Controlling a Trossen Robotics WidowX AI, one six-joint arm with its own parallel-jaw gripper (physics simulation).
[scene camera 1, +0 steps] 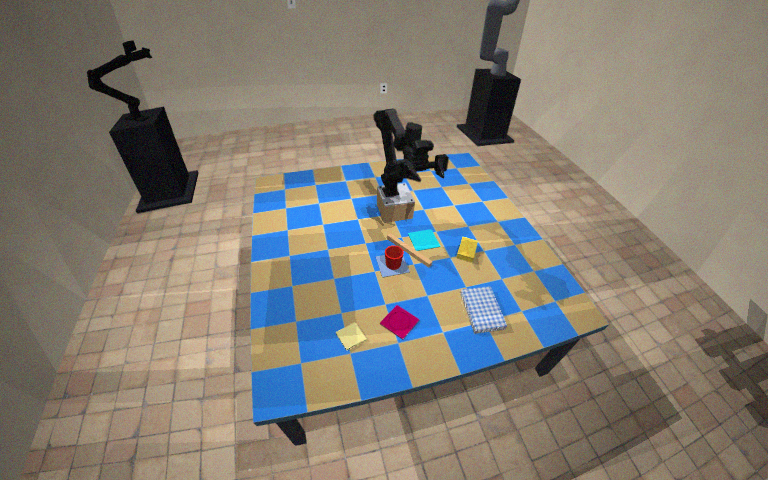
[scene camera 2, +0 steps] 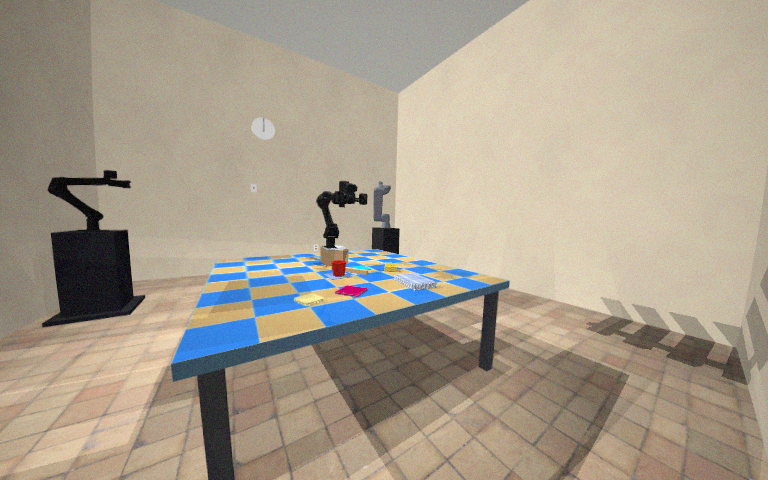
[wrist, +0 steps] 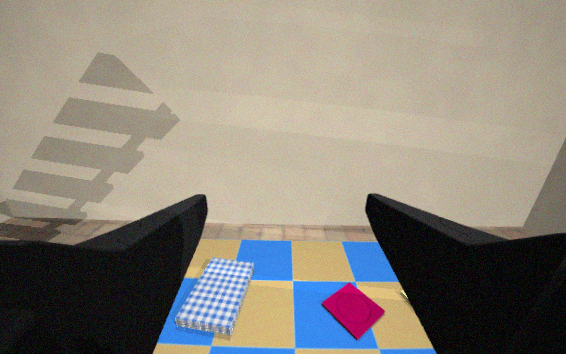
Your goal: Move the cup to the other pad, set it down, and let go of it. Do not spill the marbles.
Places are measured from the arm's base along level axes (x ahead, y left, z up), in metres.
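Pixels of known places: gripper, fingertip midpoint: (scene camera 1: 432, 179) (scene camera 2: 359, 197) (wrist: 287, 202); arm's base, origin of the base link: (scene camera 1: 390, 191) (scene camera 2: 330, 247).
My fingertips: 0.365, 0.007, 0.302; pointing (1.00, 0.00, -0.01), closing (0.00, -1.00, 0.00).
Note:
For each thing: its top centre in the pictures, then the offset to it from my fingertips, as dx, dy, dz. "spot": a spot on its surface instead. Level surfaces: height alone.
- red cup, middle of its top: (scene camera 1: 394, 252) (scene camera 2: 338, 261) -0.023, -0.104, -0.334
- grey-blue pad, middle of its top: (scene camera 1: 392, 263) (scene camera 2: 338, 275) -0.026, -0.108, -0.405
- magenta square pad, middle of its top: (wrist: 353, 306) (scene camera 1: 399, 321) (scene camera 2: 351, 289) +0.238, -0.169, -0.401
- wooden stick, middle of its top: (scene camera 1: 409, 248) (scene camera 2: 349, 268) -0.075, -0.018, -0.387
- cyan square, surface spot: (scene camera 1: 423, 240) spot: -0.118, +0.067, -0.406
- yellow block, middle of its top: (scene camera 1: 468, 246) (scene camera 2: 390, 264) -0.005, +0.223, -0.379
- pale yellow square, surface spot: (scene camera 1: 351, 336) spot: +0.251, -0.345, -0.399
- blue-white checked block, middle of its top: (wrist: 219, 286) (scene camera 1: 484, 306) (scene camera 2: 414, 278) +0.285, +0.138, -0.384
- checkered table, its level: dz -0.408
A red cup (scene camera 1: 394, 257) (scene camera 2: 338, 267) stands upright on a grey-blue pad (scene camera 1: 388, 272) (scene camera 2: 334, 276), in front of the robot's base. Marbles inside it cannot be made out. A magenta square pad (scene camera 1: 399, 322) (scene camera 2: 351, 290) (wrist: 353, 310) with a ring outline lies flat nearer the table's front edge. My gripper (scene camera 1: 431, 174) (scene camera 2: 363, 199) (wrist: 287, 202) is open and empty, raised high above the table near the base, well away from the cup. The cup does not show in the wrist view.
A wooden stick (scene camera 1: 410, 251) lies close beside the cup. A cyan square (scene camera 1: 423, 240), a yellow block (scene camera 1: 467, 248), a pale yellow square (scene camera 1: 351, 336) and a blue-white checked block (scene camera 1: 483, 309) (scene camera 2: 415, 281) (wrist: 216, 295) rest on the checkered table (scene camera 1: 380, 378).

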